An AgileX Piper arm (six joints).
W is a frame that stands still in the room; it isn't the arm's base.
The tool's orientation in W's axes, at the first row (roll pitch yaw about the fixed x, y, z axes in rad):
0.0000 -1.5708 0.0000
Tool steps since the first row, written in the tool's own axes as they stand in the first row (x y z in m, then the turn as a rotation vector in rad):
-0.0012 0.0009 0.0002 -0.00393 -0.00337 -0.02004
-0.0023 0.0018 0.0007 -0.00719 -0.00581 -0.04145
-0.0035 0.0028 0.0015 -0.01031 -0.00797 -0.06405
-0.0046 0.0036 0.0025 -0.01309 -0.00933 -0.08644
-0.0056 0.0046 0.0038 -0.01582 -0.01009 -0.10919
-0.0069 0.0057 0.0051 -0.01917 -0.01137 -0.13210
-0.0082 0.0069 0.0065 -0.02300 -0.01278 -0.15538
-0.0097 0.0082 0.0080 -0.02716 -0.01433 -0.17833
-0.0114 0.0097 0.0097 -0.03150 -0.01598 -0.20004
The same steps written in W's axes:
-0.0002 0.0009 -0.0012 0.02004 -0.00337 -0.00393
-0.0007 0.0018 -0.0023 0.04145 -0.00581 -0.00719
-0.0015 0.0028 -0.0035 0.06405 -0.00797 -0.01031
-0.0025 0.0036 -0.0046 0.08644 -0.00933 -0.01309
-0.0038 0.0046 -0.0056 0.10919 -0.01009 -0.01582
-0.0051 0.0057 -0.0069 0.13210 -0.01137 -0.01917
-0.0065 0.0069 -0.0082 0.15538 -0.01278 -0.02300
-0.0080 0.0082 -0.0097 0.17833 -0.01433 -0.02716
-0.0097 0.0097 -0.0114 0.20004 -0.01598 -0.03150

